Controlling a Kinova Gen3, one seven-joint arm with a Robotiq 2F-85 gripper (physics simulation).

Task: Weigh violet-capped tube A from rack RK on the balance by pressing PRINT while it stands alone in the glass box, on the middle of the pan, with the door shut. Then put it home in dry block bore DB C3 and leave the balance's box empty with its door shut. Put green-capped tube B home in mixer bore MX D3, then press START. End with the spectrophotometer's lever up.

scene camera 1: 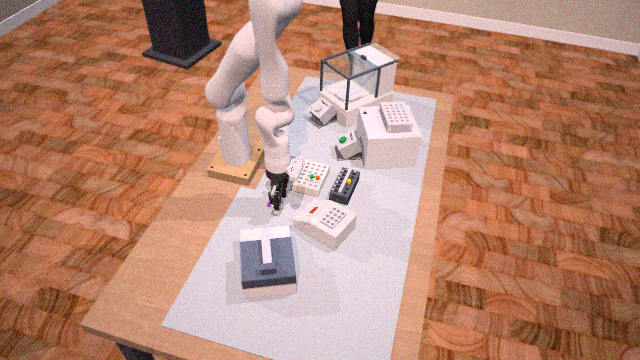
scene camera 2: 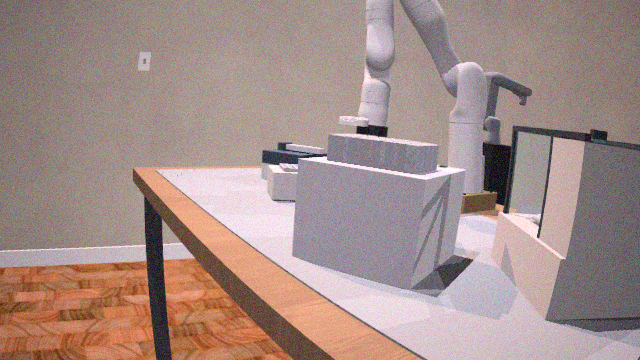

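My gripper (scene camera 1: 275, 203) is partly open with nothing held, low over the mat, left of the dry block; in scene camera 2 its fingers are hidden. A violet cap (scene camera 1: 269, 204) shows right beside the fingertips; the tube's body is hidden or too small to tell. A green cap (scene camera 1: 312, 176) and an orange cap sit in the white rack (scene camera 1: 299, 189). The dry block (scene camera 1: 320, 231) has a red display. The mixer (scene camera 1: 387, 150) (scene camera 2: 357, 220) has a bored block on top and a green button (scene camera 1: 343, 139). The balance (scene camera 1: 387, 75) (scene camera 2: 595, 240) has a glass box; no tube shows inside, and its door state is unclear.
A dark blue and white instrument (scene camera 1: 250, 260) with a white bar along its top stands at the near end. A black holder (scene camera 1: 340, 198) with a yellow cap (scene camera 1: 349, 181) stands right of the rack. A sloped button box (scene camera 1: 322, 111) stands by the balance.
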